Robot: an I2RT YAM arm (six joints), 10 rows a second.
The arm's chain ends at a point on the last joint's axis. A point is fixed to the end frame.
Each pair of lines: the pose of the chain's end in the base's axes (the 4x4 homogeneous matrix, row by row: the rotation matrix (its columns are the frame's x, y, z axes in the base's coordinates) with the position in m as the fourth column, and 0 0 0 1 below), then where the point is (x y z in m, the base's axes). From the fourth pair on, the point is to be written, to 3 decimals.
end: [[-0.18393, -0.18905, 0.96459, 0.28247], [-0.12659, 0.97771, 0.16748, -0.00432], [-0.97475, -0.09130, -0.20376, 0.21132], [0, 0, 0, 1]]
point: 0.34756 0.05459 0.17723
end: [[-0.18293, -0.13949, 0.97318, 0.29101], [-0.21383, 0.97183, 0.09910, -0.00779], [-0.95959, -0.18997, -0.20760, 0.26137], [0, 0, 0, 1]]
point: 0.35920 0.04418 0.22241
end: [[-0.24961, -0.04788, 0.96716, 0.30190], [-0.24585, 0.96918, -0.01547, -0.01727], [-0.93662, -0.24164, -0.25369, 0.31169], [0, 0, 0, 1]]
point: 0.37312 0.02501 0.26688
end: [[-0.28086, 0.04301, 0.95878, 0.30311], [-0.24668, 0.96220, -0.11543, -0.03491], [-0.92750, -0.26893, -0.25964, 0.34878], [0, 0, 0, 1]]
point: 0.378 -0.001 0.302
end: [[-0.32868, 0.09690, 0.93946, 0.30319], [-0.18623, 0.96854, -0.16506, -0.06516], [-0.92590, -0.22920, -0.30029, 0.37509], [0, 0, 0, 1]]
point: 0.378 -0.034 0.327
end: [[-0.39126, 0.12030, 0.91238, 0.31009], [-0.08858, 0.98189, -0.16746, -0.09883], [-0.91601, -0.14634, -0.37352, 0.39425], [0, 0, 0, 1]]
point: 0.383 -0.066 0.345
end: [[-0.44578, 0.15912, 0.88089, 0.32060], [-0.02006, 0.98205, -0.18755, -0.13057], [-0.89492, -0.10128, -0.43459, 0.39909], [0, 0, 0, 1]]
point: 0.392 -0.098 0.347
